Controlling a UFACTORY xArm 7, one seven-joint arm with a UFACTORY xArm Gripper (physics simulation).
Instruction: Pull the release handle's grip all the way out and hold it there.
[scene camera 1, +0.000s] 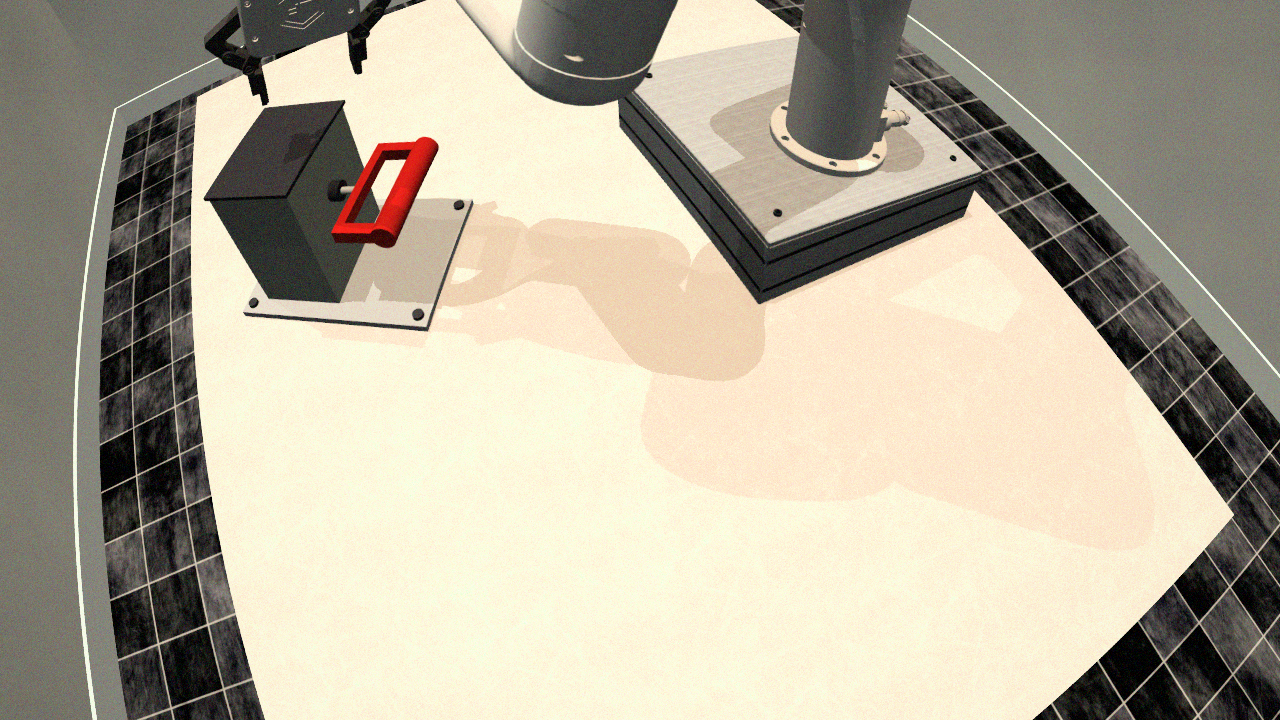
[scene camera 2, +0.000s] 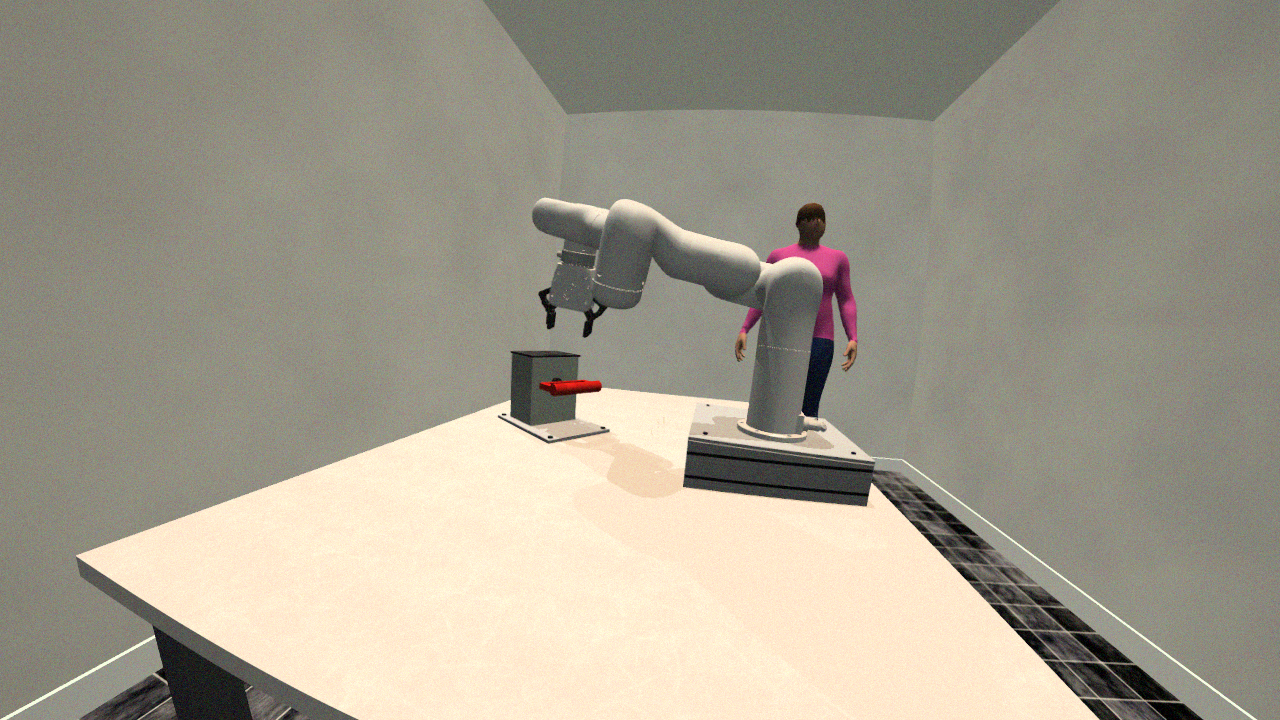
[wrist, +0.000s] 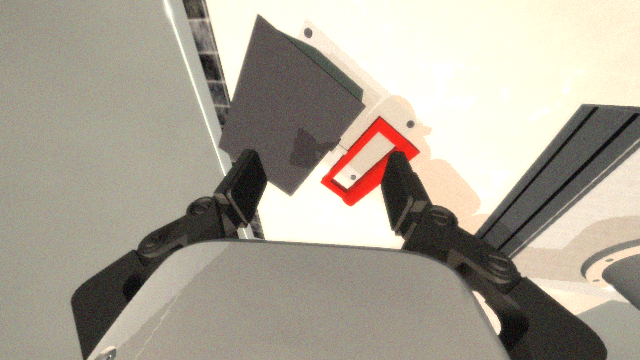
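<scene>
The release handle is a red rectangular loop whose outer bar is a round grip (scene camera 1: 409, 192) (scene camera 2: 577, 387) (wrist: 371, 178). A short metal shaft (scene camera 1: 347, 190) joins it to the side of a dark grey-green housing (scene camera 1: 286, 147) (scene camera 2: 543, 391) (wrist: 295, 100). The loop stands out level, close to the housing, over a light base plate (scene camera 1: 438, 241) (scene camera 2: 581, 428) (wrist: 345, 64). My gripper (scene camera 1: 308, 83) (scene camera 2: 569, 328) (wrist: 322, 167) is open and empty, pointing down, above the housing and handle and apart from both. In the wrist view the right finger overlaps part of the grip.
The robot's square base (scene camera 1: 957, 188) (scene camera 2: 778, 470) (wrist: 565, 165) stands on the table (scene camera 1: 501, 501) (scene camera 2: 402, 555), to the right of the handle in the scene views. A person (scene camera 2: 827, 277) in a pink top stands behind the robot's base. Dark floor tiles (scene camera 1: 161, 537) lie beyond the table's edge.
</scene>
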